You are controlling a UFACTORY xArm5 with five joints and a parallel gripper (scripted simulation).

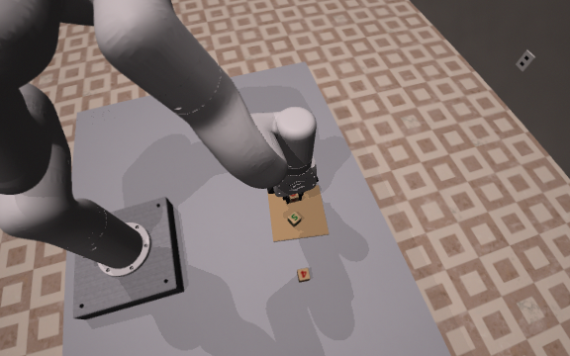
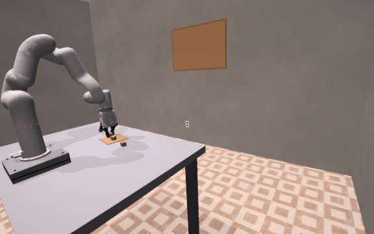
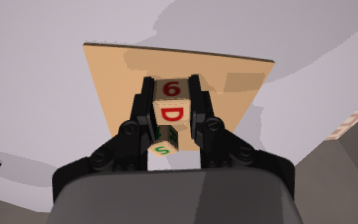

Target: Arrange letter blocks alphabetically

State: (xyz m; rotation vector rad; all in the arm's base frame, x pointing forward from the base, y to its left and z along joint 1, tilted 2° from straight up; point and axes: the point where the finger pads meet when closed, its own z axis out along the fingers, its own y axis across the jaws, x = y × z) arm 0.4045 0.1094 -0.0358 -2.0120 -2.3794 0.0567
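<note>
Now: hand 1 cm above the wooden letter block. Also, from my hand: tan mat 4 cm to the right, 3 cm below, 1 cm ahead.
</note>
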